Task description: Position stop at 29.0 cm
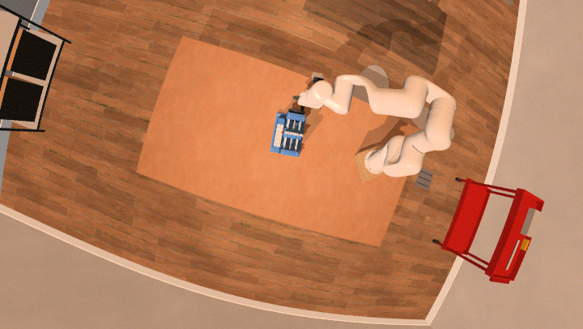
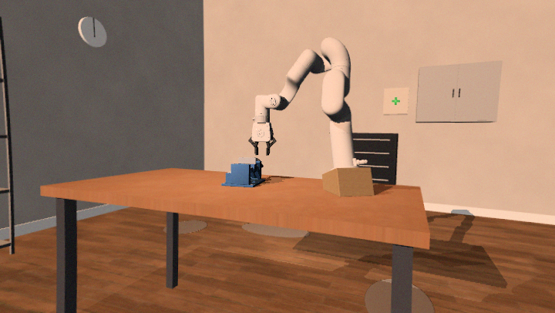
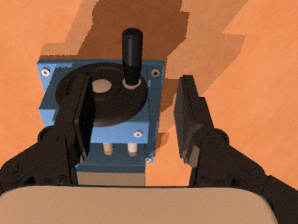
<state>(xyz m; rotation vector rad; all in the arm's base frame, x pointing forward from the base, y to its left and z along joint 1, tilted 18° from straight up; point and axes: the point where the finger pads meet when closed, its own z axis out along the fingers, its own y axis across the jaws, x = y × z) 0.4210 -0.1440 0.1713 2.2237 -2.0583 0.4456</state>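
The black crank handle lies 10 mm to the left of my hand and 80 mm below it. Also, from my hand: stop block 30 mm ahead, 150 mm to the left, 50 mm below; then black handwheel 10 mm ahead, 20 mm to the left, 70 mm below.
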